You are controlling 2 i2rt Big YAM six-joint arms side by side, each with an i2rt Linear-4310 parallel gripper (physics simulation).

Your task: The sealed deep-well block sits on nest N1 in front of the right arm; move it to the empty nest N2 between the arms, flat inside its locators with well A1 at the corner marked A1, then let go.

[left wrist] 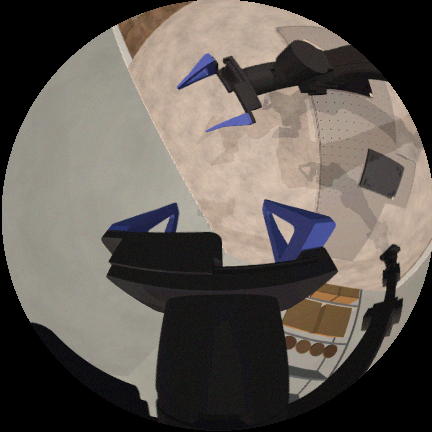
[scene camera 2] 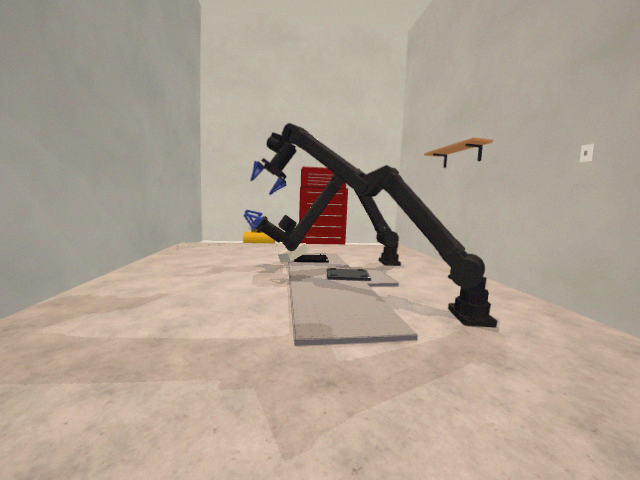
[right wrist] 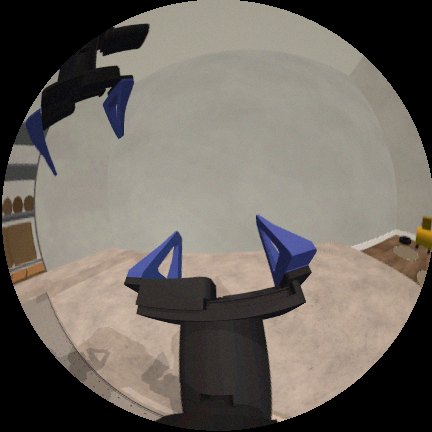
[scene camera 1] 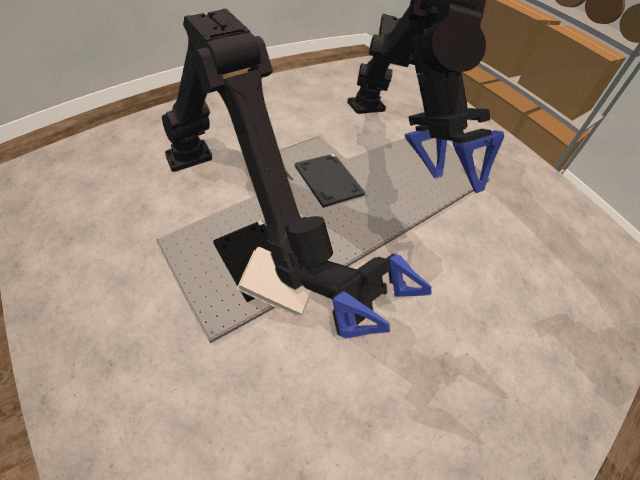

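Seen in the pictures: left gripper, fingertip midpoint: [left wrist: 219, 205] [scene camera 2: 260, 187] [right wrist: 88, 151] [scene camera 1: 457, 184]; right gripper, fingertip midpoint: [left wrist: 191, 108] [scene camera 2: 244, 212] [right wrist: 215, 226] [scene camera 1: 411, 308]; left arm's base at its link origin: [left wrist: 389, 251] [scene camera 2: 470, 316] [scene camera 1: 366, 106]; right arm's base at its link origin: [scene camera 2: 389, 262] [scene camera 1: 188, 157].
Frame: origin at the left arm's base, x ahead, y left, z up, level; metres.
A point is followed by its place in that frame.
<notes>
The cream deep-well block [scene camera 1: 266, 281] @[x 0.607, y -0.557, z 0.071 m] [scene camera 2: 285, 256] @[x 0.627, y -0.476, z 0.038 m] is tilted and skewed, partly over black nest N1 [scene camera 1: 232, 256] @[x 0.502, y -0.598, z 0.025 m] [scene camera 2: 312, 258] @[x 0.506, y -0.527, z 0.025 m] and past the board's front edge. The right arm's wrist section covers part of it; contact is unclear. Dark nest N2 [scene camera 1: 330, 179] @[x 0.348, y -0.303, z 0.025 m] [scene camera 2: 348, 274] @[x 0.336, y -0.279, z 0.025 m] [left wrist: 382, 174] @[x 0.347, y -0.306, z 0.025 m] is empty, with corner locators. Well A1 is not readable. My right gripper [scene camera 1: 409, 311] @[x 0.803, y -0.422, z 0.239 m] [scene camera 2: 252, 219] @[x 0.803, y -0.422, z 0.239 m] [left wrist: 191, 108] @[x 0.803, y -0.422, z 0.239 m] [right wrist: 215, 226] @[x 0.803, y -0.422, z 0.239 m] is open and empty, pointing outward beyond the block. My left gripper [scene camera 1: 459, 183] @[x 0.700, y -0.318, z 0.345 m] [scene camera 2: 261, 186] @[x 0.700, y -0.318, z 0.345 m] [left wrist: 219, 205] @[x 0.700, y -0.318, z 0.345 m] [right wrist: 88, 151] @[x 0.700, y -0.318, z 0.345 m] is open and empty, high up.
Both nests are on the grey perforated board [scene camera 1: 188, 273] @[x 0.507, y -0.697, z 0.013 m] [scene camera 2: 336, 320] @[x 0.370, y 0.103, z 0.013 m] [left wrist: 345, 220] @[x 0.388, y -0.080, z 0.013 m]. The right forearm [scene camera 1: 263, 165] @[x 0.522, y -0.536, z 0.273 m] slants down between N1 and N2 in scene camera 1. A shelf rack with brown boxes [scene camera 1: 568, 72] stands at the upper right. A red cabinet [scene camera 2: 323, 214] is far behind.
</notes>
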